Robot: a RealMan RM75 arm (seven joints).
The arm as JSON. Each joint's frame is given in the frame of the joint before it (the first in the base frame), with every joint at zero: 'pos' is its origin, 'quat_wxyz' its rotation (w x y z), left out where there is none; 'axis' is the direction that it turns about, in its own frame. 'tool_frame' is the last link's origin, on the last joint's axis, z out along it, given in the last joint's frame.
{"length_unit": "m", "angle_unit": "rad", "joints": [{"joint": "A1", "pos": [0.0, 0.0, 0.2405], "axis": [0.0, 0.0, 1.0]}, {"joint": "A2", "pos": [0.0, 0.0, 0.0], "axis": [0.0, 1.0, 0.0]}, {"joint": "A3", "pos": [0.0, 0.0, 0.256], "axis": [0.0, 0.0, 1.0]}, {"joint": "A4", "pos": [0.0, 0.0, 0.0], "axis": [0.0, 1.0, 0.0]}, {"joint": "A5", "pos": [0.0, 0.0, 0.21], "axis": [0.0, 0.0, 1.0]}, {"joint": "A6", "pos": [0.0, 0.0, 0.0], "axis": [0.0, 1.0, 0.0]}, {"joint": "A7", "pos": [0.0, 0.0, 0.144], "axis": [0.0, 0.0, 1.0]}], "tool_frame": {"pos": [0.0, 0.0, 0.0]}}
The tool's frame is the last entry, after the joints.
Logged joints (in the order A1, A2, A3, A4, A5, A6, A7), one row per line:
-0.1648 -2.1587 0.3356 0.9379 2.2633 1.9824 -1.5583
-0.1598 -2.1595 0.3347 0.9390 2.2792 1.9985 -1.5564
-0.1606 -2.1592 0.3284 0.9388 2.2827 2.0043 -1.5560
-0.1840 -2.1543 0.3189 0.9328 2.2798 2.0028 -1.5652
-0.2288 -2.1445 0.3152 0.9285 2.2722 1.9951 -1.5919
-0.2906 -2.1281 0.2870 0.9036 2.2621 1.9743 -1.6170
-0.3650 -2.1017 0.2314 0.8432 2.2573 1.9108 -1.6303
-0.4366 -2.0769 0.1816 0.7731 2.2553 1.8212 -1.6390
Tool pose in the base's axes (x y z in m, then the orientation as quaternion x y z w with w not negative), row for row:
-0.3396 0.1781 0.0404 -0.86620 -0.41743 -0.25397 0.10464
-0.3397 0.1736 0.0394 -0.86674 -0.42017 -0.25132 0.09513
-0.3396 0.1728 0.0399 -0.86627 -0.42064 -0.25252 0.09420
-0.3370 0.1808 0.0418 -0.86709 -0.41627 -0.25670 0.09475
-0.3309 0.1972 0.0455 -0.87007 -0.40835 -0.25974 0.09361
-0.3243 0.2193 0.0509 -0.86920 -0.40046 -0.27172 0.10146
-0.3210 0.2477 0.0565 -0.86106 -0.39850 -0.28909 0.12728
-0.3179 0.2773 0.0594 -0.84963 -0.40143 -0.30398 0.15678
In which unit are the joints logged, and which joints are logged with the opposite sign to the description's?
The joints are logged in radians. Opposite sign: none.
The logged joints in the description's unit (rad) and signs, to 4 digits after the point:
-0.1648 -2.1587 0.3356 0.9379 2.2633 1.9824 -1.5583
-0.1598 -2.1595 0.3347 0.9390 2.2792 1.9985 -1.5564
-0.1606 -2.1592 0.3284 0.9388 2.2827 2.0043 -1.5560
-0.1840 -2.1543 0.3189 0.9328 2.2798 2.0028 -1.5652
-0.2288 -2.1445 0.3152 0.9285 2.2722 1.9951 -1.5919
-0.2906 -2.1281 0.2870 0.9036 2.2621 1.9743 -1.6170
-0.3650 -2.1017 0.2314 0.8432 2.2573 1.9108 -1.6303
-0.4366 -2.0769 0.1816 0.7731 2.2553 1.8212 -1.6390

